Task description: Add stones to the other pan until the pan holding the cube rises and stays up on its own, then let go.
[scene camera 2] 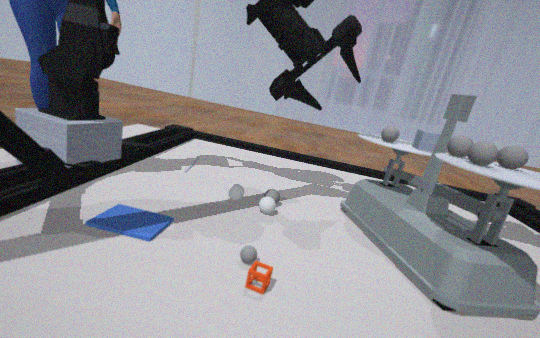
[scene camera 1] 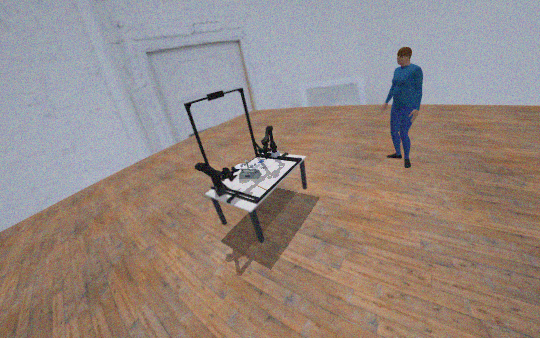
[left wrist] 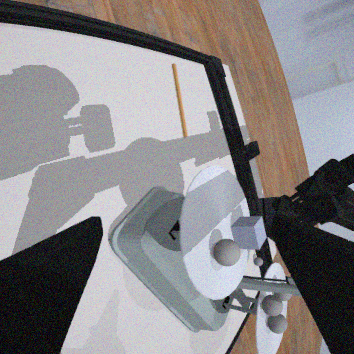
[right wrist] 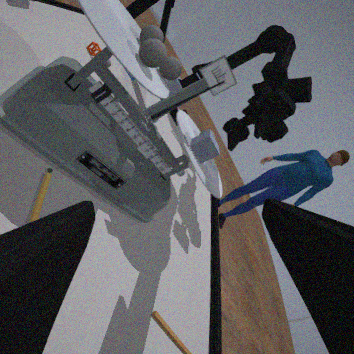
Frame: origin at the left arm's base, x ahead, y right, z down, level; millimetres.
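Seen in the pictures: left gripper, fingertip midpoint: (scene camera 2: pixel 339 96) (scene camera 1: pixel 263 158) (left wrist: pixel 188 224) (right wrist: pixel 241 143); right gripper, fingertip midpoint: (scene camera 1: pixel 238 172) (left wrist: pixel 292 204) (right wrist: pixel 179 208); left arm's base, link origin: (scene camera 2: pixel 73 115) (scene camera 1: pixel 274 151); right arm's base, link origin: (scene camera 1: pixel 219 187).
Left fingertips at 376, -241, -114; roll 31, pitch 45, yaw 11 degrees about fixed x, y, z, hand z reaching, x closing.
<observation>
Offsets run from my left fingertips to a thing's top centre, as dx, dy, dz.
A grey balance {+181, +113, -31} (scene camera 1: pixel 249 174) (scene camera 2: pixel 425 245) (left wrist: pixel 170 280) (right wrist: pixel 55 125) stands on the table. One pan {+130, +34, +58} (scene camera 2: pixel 369 138) (left wrist: pixel 205 270) (right wrist: pixel 212 182) holds a grey-blue cube {+162, +45, +28} (scene camera 2: pixel 425 139) (left wrist: pixel 249 232) (right wrist: pixel 205 145) and one stone {+105, +52, +30} (scene camera 2: pixel 390 134) (left wrist: pixel 227 252). The other pan {+233, +193, +46} (scene camera 2: pixel 525 176) (right wrist: pixel 112 25) bears three stones {+202, +191, +18} (scene camera 2: pixel 483 153) {+238, +160, +18} (right wrist: pixel 153 52) close together. I cannot tell which pan is higher. Loose stones {-108, +157, +174} (scene camera 2: pixel 236 192) {-45, +168, +174} (scene camera 2: pixel 267 205) {-53, +126, +174} (scene camera 2: pixel 272 196) {-10, +313, +182} (scene camera 2: pixel 248 254) lie on the table. My left gripper (scene camera 2: pixel 340 95) (left wrist: pixel 188 224) is open and empty, above and left of the balance in scene camera 2. My right gripper (right wrist: pixel 179 208) is open and empty, facing the balance.
A blue flat pad {-165, +326, +197} (scene camera 2: pixel 130 222) and an orange wire-frame cube {+18, +345, +182} (scene camera 2: pixel 259 277) (right wrist: pixel 93 49) lie on the table. A thin orange stick {+259, -222, +195} (left wrist: pixel 180 100) (right wrist: pixel 170 331) and a yellow stick {+305, +85, +194} (right wrist: pixel 41 195) also lie there. A black frame edges the table. A person (scene camera 1: pixel 407 105) stands beyond it.
</observation>
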